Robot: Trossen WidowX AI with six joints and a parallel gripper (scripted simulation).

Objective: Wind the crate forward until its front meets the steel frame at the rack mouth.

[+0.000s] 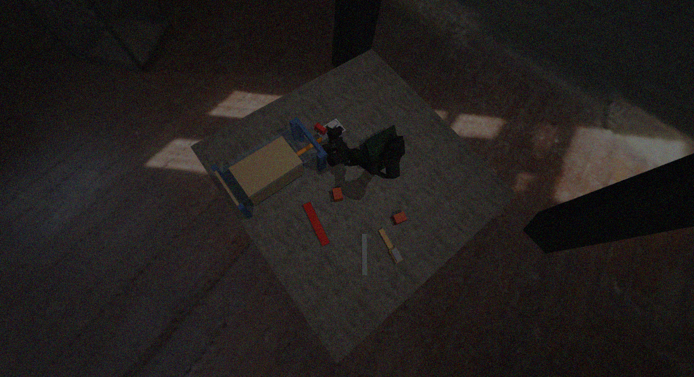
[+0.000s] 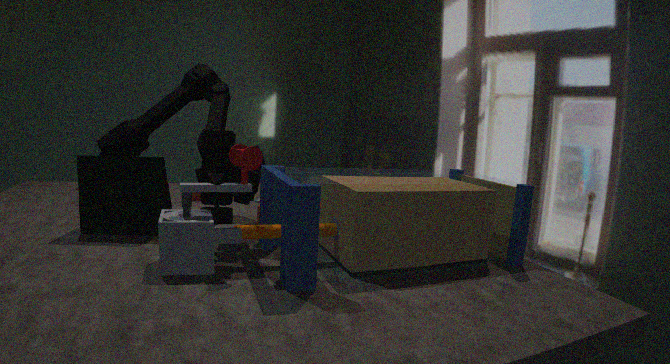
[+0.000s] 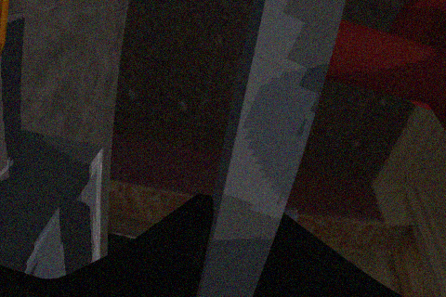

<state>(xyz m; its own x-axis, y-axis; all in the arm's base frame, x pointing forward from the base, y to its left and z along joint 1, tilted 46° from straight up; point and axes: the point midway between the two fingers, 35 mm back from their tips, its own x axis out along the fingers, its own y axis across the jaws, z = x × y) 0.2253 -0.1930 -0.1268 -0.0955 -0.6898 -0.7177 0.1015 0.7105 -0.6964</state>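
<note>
The red knob lies 5 cm ahead of my gripper tip, 1 cm to the left of it and 4 cm above it. The rest, counted from my gripper tip: crank handle (1 cm ahead, 1 cm to the left, 1 cm above); blue frame (11 cm ahead, 3 cm below); grey winch (7 cm behind, 10 cm below).
</note>
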